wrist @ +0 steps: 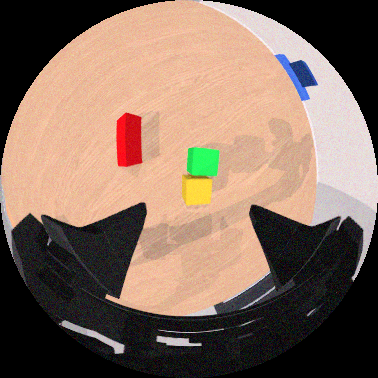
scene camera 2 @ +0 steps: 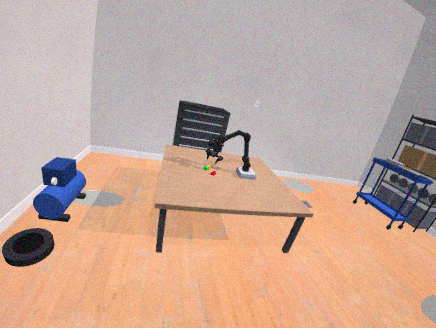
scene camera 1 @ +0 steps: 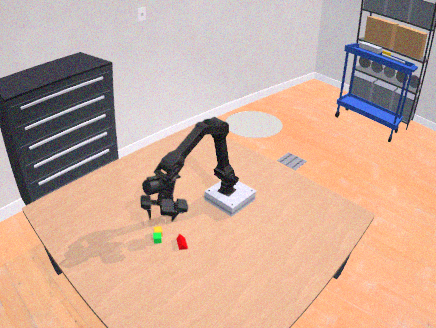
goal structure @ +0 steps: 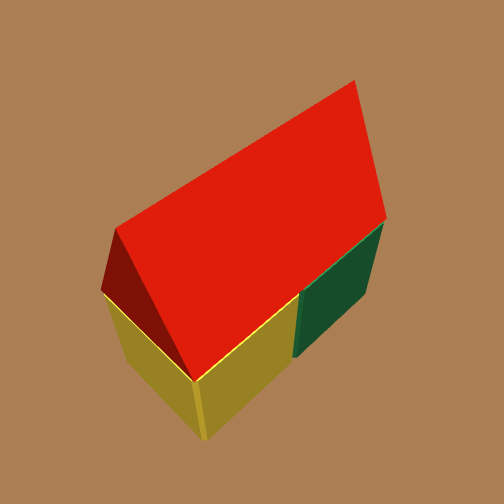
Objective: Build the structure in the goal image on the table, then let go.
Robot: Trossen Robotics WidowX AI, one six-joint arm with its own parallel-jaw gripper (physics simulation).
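Pixels of known places: gripper, fingertip midpoint: (wrist: 200, 209) (scene camera 2: 210, 161) (scene camera 1: 160, 220); arm's base at its link origin: (scene camera 2: 245, 170) (scene camera 1: 227, 190).
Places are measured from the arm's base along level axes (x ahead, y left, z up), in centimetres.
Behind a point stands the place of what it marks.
A green cube (scene camera 1: 157, 238) @[x 41.9, y -5.4, z -2.5 cm] (scene camera 2: 206, 168) @[x 40.9, y -4.9, z -3.3 cm] (wrist: 203, 162) @[x 40.5, y -6.4, z -2.3 cm] sits on the table. A yellow cube (scene camera 1: 158, 230) @[x 38.2, y -8.1, z -2.2 cm] (wrist: 198, 191) @[x 37.8, y -8.8, z -2.3 cm] sits beside it, on the arm's side in the wrist view; they are touching or nearly so, and slightly offset sideways. A red block with a ridged top (scene camera 1: 182, 242) @[x 36.6, y 3.5, z -3.0 cm] (scene camera 2: 213, 173) @[x 36.0, y 4.1, z -4.1 cm] (wrist: 130, 140) @[x 36.0, y 1.5, z -3.6 cm] lies apart from both cubes, left of them in the wrist view. My gripper (scene camera 1: 161, 219) @[x 36.9, y -7.4, z 3.2 cm] (scene camera 2: 212, 160) @[x 36.9, y -7.4, z 3.2 cm] (wrist: 200, 209) @[x 36.9, y -7.4, z 3.2 cm] is open and empty. It hangs above the table, above and just behind the yellow cube in scene camera 1.
The wooden table (scene camera 1: 280, 250) @[x 14.2, y 37.2, z -5.5 cm] (scene camera 2: 235, 195) @[x 27.5, y 41.0, z -5.6 cm] carries the arm's white base (scene camera 1: 231, 201) @[x 5.2, y 5.9, z -0.1 cm] (scene camera 2: 246, 173) @[x 1.8, y 6.8, z -0.5 cm], behind and right of the blocks in scene camera 1. A black drawer cabinet (scene camera 1: 65, 120) stands behind the table. A blue cart (scene camera 1: 370, 111) stands on the floor at the right.
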